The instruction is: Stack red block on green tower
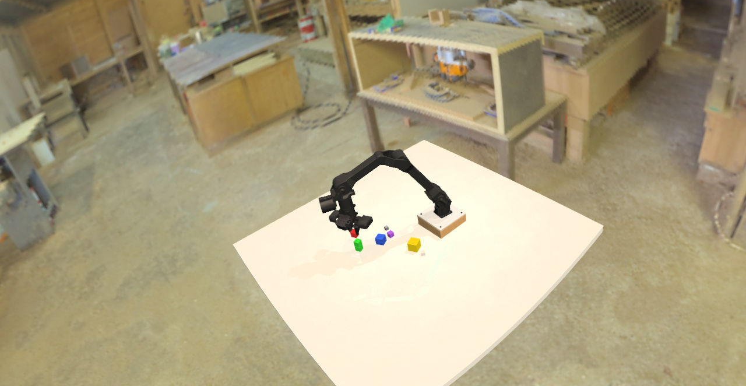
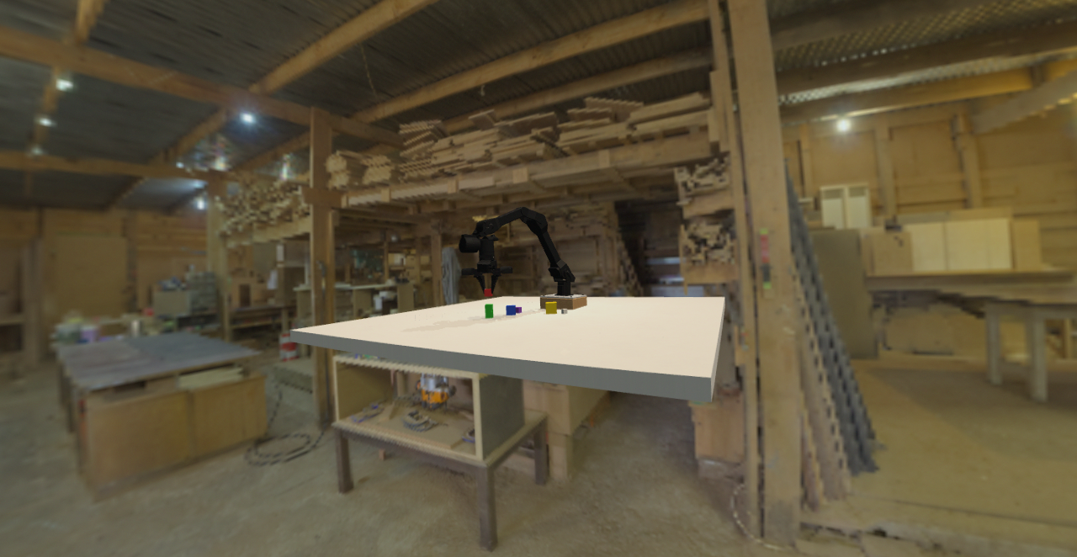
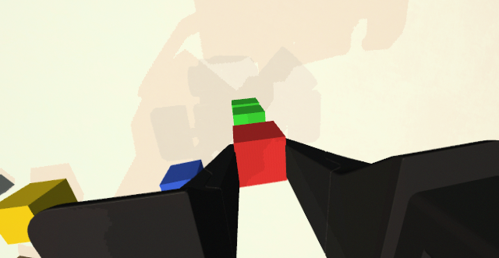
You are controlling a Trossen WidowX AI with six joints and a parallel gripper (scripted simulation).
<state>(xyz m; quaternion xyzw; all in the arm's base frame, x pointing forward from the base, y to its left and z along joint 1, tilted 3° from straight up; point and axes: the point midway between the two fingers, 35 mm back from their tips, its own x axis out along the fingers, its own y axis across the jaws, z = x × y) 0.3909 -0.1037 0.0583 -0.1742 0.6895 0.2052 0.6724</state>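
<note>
My gripper tip is now 10 cm past the blue block, 3 cm to the right of it and 7 cm above it. Round my gripper tip: yellow block (19 cm behind, 16 cm to the left, 7 cm below); red block (right at my gripper tip); purple block (15 cm behind, 2 cm to the left, 8 cm below).
</note>
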